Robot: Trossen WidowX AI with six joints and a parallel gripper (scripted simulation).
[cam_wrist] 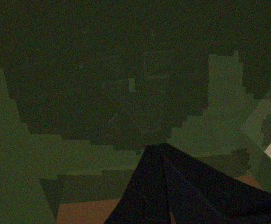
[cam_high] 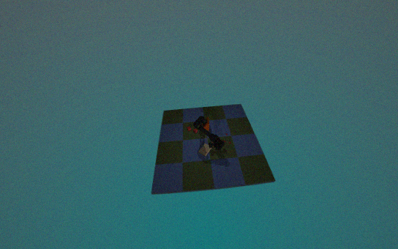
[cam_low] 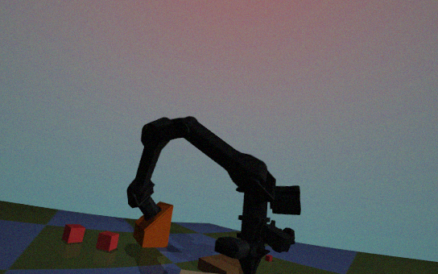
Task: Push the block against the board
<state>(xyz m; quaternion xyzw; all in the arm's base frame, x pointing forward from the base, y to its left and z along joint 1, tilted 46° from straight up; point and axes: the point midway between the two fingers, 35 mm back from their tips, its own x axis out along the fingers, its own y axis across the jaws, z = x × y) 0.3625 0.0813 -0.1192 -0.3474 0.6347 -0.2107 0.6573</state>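
Right now my gripper tip is 11 cm past the thin red bar and 9 cm to the right of it. From my gripper tip the other things lie so: tan flat block: 14 cm to the right, 3 cm ahead, 1 cm above; then brown flat block: 7 cm behind, 1 cm to the right, 1 cm above.
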